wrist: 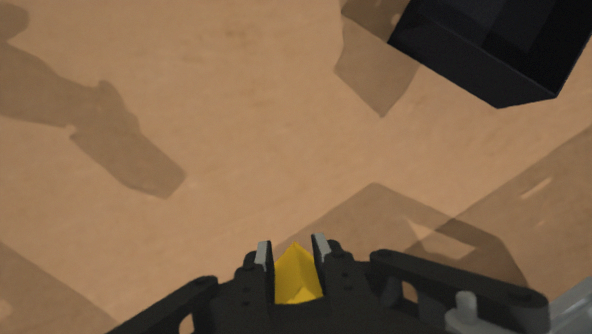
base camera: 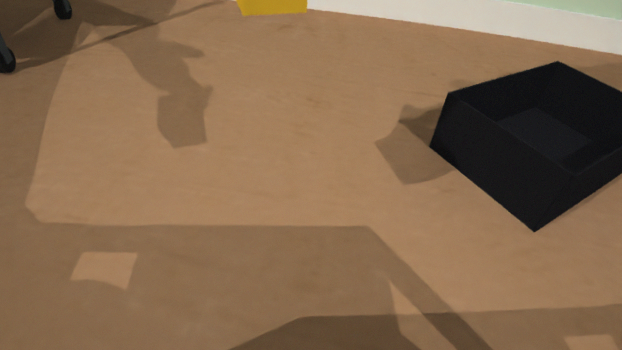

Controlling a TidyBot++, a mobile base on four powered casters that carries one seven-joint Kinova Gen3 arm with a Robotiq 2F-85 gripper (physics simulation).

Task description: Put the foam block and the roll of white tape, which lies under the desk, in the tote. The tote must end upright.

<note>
In view: the gripper (wrist: 292,253), a yellow foam block (wrist: 296,280) and a black tote (base camera: 535,141).
The black tote shows as well in the wrist view (wrist: 505,60).
</note>
